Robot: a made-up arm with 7 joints.
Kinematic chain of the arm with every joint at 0, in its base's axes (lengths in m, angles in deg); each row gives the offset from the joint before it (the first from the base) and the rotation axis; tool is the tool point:
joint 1: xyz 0 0 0.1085 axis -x
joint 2: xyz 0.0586 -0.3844 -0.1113 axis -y
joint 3: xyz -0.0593 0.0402 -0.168 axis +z
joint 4: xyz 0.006 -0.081 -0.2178 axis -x
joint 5: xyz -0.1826 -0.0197 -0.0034 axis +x
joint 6: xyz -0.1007 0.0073 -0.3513 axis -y
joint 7: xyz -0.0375 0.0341 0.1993 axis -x
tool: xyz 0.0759 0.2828 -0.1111
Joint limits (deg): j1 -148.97..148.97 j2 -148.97..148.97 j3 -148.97..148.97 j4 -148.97..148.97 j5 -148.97..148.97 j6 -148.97..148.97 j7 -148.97..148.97
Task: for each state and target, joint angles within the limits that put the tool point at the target. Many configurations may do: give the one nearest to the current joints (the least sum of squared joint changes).
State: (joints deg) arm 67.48 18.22 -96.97 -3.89 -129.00 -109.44 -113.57
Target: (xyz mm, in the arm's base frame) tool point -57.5 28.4 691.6
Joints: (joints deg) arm 90.99 -0.12 -66.18 24.21 -148.97 -104.39 -121.66
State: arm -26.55 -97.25 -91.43 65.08 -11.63 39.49 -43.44
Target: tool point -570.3 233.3 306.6
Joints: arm -15.68 -97.81 -99.62 69.40 -16.05 60.57 -60.36
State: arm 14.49 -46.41 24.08 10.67 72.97 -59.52 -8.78
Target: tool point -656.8 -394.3 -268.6
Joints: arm 16.20 -34.45 35.37 37.36 44.93 -63.63 10.39
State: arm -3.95 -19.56 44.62 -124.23 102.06 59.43 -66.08
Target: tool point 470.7 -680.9 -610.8
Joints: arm -15.53 5.19 91.26 -115.56 93.85 55.87 -43.18
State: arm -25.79 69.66 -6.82 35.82 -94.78 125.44 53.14
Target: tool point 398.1 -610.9 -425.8
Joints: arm -12.61 92.14 -1.82 30.77 -89.87 125.06 57.84
